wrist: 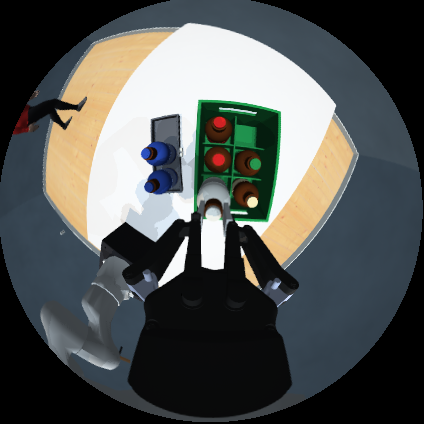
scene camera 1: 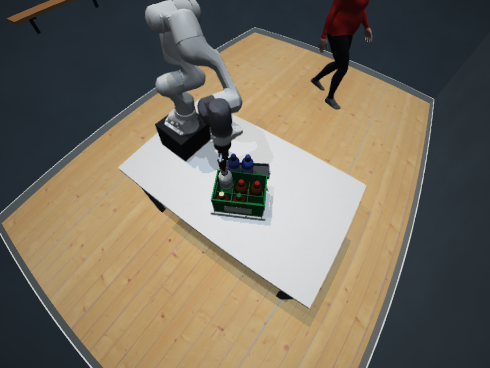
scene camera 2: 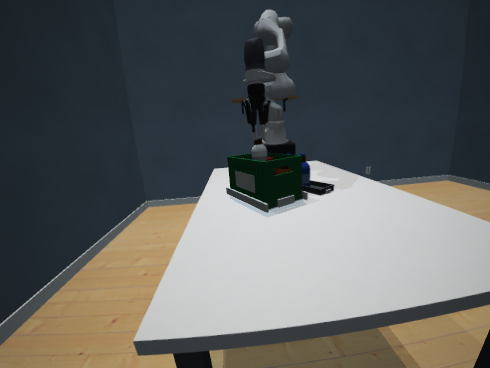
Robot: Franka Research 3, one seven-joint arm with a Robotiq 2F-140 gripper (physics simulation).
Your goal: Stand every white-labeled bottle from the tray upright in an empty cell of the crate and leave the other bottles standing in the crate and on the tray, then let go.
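A white-labeled bottle [scene camera 1: 226, 180] [scene camera 2: 259, 152] [wrist: 213, 192] is upright, its lower part inside the corner cell of the green crate [scene camera 1: 238, 209] [scene camera 2: 287, 186] [wrist: 274, 165] nearest the robot; its base is hidden. My gripper [scene camera 1: 223, 169] [scene camera 2: 258, 139] [wrist: 213, 208] is shut on its neck. Two red-capped bottles [scene camera 1: 241, 187] [wrist: 218, 160], a green-capped bottle [scene camera 1: 239, 198] [wrist: 249, 162] and a cream-capped bottle [scene camera 1: 221, 196] [wrist: 245, 194] stand in other cells. One far corner cell is empty. Two blue bottles [scene camera 1: 247, 162] [scene camera 2: 305, 171] [wrist: 159, 181] stand on the tray [scene camera 1: 269, 171] [scene camera 2: 320, 189] [wrist: 165, 119].
The crate stands on the white table [scene camera 1: 305, 225] [scene camera 2: 320, 250] [wrist: 225, 65] between low grey rails [scene camera 1: 237, 216] [scene camera 2: 246, 199]. The tray lies close beside it. A person in red [scene camera 1: 345, 25] [wrist: 22, 120] is on the floor beyond the table.
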